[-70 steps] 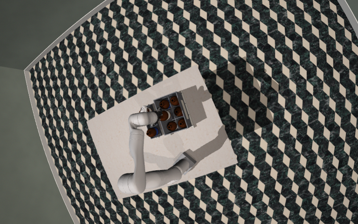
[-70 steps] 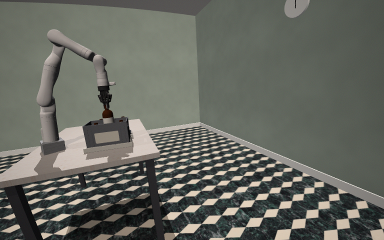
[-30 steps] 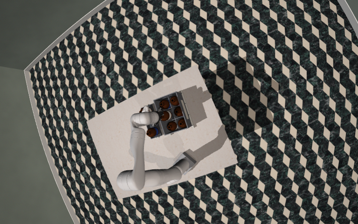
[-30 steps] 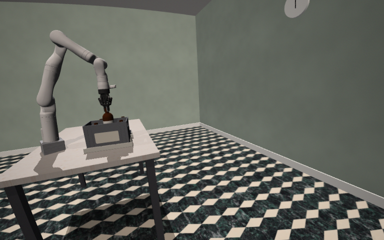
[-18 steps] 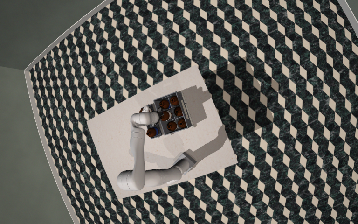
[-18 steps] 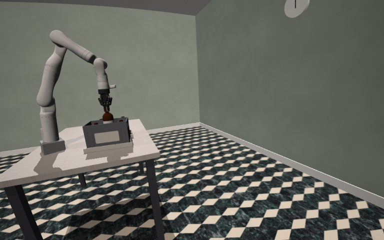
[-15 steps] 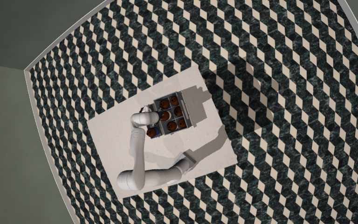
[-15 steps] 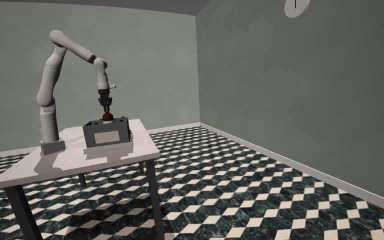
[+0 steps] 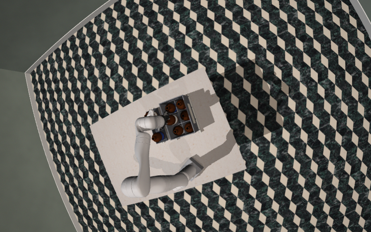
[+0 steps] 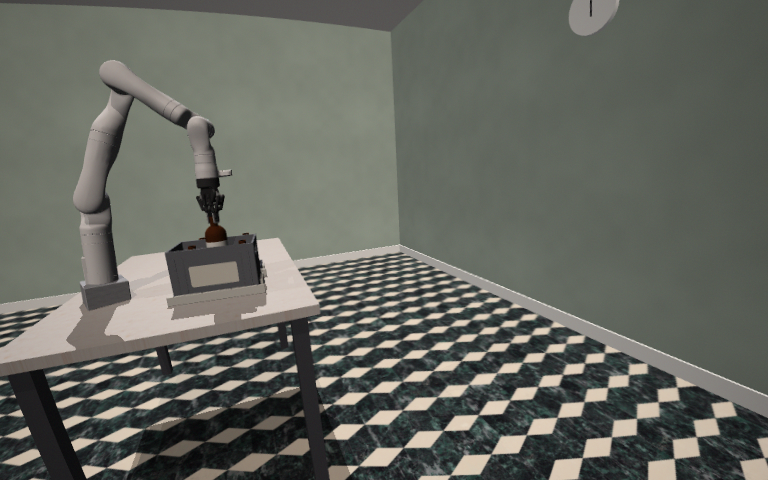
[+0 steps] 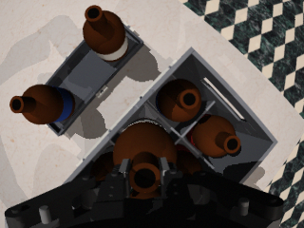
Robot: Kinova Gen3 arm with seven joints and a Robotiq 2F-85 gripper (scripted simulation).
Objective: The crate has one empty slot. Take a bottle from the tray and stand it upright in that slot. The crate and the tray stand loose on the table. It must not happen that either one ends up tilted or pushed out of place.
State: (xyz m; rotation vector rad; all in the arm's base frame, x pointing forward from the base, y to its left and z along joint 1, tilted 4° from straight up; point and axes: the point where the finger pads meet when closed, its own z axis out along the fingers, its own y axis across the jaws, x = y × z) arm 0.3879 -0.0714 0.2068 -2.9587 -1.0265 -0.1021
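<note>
Right now the brown bottle is 7 cm below my hand. Round my hand: grey tray 24 cm below, 18 cm to the left, 2 cm ahead; grey crate 17 cm below, 4 cm to the right, 1 cm behind.
</note>
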